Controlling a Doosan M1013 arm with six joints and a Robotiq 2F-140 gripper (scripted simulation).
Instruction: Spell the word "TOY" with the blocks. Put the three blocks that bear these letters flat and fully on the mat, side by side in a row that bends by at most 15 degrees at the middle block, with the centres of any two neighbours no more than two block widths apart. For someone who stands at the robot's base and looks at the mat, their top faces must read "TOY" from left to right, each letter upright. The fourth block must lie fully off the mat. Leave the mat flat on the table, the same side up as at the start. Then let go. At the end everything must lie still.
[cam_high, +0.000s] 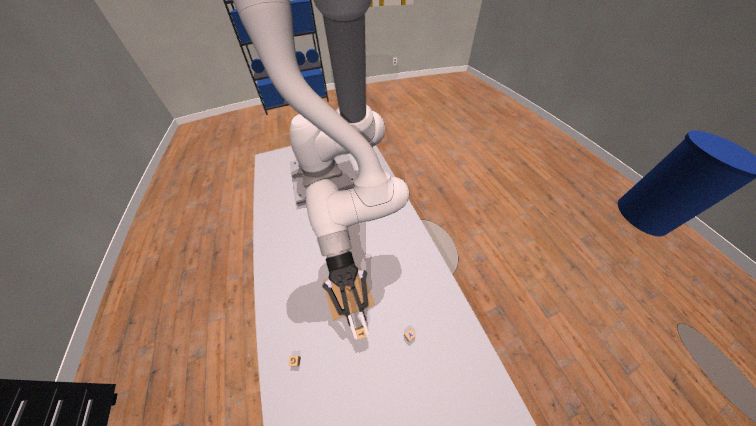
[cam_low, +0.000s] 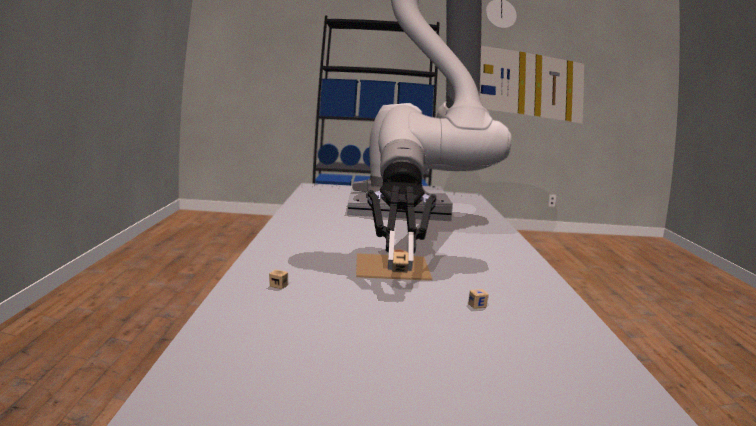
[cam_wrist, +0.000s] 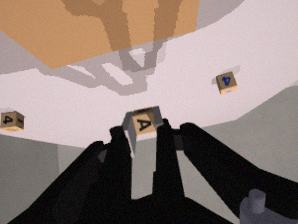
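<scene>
The tan mat is 12 cm behind my hand and 7 cm below it. The rest, counted from my hand: T block (2 cm ahead, 1 cm below).
</scene>
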